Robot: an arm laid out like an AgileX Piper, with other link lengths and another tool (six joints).
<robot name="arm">
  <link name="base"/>
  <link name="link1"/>
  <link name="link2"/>
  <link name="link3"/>
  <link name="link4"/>
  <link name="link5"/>
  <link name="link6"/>
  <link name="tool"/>
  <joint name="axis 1" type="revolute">
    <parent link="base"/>
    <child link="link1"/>
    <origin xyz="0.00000 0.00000 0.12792"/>
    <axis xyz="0 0 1"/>
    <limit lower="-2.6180" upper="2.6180"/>
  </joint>
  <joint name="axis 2" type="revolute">
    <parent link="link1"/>
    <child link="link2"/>
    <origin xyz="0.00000 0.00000 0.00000" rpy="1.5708 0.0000 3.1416"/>
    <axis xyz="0 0 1"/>
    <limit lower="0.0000" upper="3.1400"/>
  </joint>
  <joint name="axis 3" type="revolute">
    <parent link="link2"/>
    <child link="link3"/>
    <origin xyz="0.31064 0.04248 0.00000" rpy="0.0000 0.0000 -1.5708"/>
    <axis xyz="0 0 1"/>
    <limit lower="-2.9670" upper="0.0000"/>
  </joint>
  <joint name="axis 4" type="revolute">
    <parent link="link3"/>
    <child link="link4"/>
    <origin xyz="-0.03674 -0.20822 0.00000" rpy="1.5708 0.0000 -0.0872"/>
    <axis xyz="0 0 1"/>
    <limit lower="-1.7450" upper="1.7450"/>
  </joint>
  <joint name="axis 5" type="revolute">
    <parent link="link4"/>
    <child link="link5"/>
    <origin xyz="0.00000 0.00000 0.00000" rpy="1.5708 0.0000 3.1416"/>
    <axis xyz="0 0 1"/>
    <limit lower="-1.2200" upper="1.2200"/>
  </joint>
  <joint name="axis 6" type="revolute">
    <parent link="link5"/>
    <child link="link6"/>
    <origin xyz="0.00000 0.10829 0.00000" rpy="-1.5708 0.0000 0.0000"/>
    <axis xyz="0 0 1"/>
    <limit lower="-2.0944" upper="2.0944"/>
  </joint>
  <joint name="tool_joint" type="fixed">
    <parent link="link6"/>
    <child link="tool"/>
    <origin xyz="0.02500 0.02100 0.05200" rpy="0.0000 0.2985 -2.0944"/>
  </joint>
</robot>
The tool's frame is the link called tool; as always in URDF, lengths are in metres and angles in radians.
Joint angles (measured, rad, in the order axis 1, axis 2, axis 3, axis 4, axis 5, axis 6), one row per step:
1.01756, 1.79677, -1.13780, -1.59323, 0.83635, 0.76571
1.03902, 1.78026, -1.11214, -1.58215, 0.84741, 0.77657
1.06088, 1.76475, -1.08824, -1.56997, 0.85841, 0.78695
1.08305, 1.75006, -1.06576, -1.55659, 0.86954, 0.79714
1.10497, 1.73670, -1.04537, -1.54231, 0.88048, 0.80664
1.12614, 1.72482, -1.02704, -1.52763, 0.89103, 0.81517
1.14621, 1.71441, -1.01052, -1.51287, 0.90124, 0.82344
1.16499, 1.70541, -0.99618, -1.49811, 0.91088, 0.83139
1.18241, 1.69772, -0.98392, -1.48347, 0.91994, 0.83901
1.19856, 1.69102, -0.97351, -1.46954, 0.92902, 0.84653
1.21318, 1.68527, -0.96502, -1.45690, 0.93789, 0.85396
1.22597, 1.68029, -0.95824, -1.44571, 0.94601, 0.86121
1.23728, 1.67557, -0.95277, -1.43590, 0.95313, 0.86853
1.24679, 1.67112, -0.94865, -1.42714, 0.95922, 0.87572
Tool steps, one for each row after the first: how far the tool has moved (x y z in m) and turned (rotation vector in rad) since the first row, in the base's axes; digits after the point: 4 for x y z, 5 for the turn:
-0.0087, -0.0012, -0.0011, 0.00412, 0.00850, 0.00232
-0.0173, -0.0022, -0.0023, 0.00854, 0.01725, 0.00455
-0.0257, -0.0033, -0.0035, 0.01338, 0.02637, 0.00627
-0.0336, -0.0044, -0.0048, 0.01825, 0.03571, 0.00752
-0.0411, -0.0053, -0.0062, 0.02261, 0.04509, 0.00838
-0.0480, -0.0063, -0.0077, 0.02680, 0.05442, 0.00836
-0.0542, -0.0073, -0.0092, 0.03122, 0.06360, 0.00755
-0.0598, -0.0081, -0.0106, 0.03588, 0.07258, 0.00599
-0.0649, -0.0090, -0.0118, 0.04075, 0.08062, 0.00354
-0.0694, -0.0098, -0.0128, 0.04590, 0.08739, 0.00052
-0.0732, -0.0106, -0.0134, 0.05142, 0.09308, -0.00280
-0.0765, -0.0113, -0.0137, 0.05777, 0.09790, -0.00598
-0.0793, -0.0121, -0.0137, 0.06500, 0.10209, -0.00941

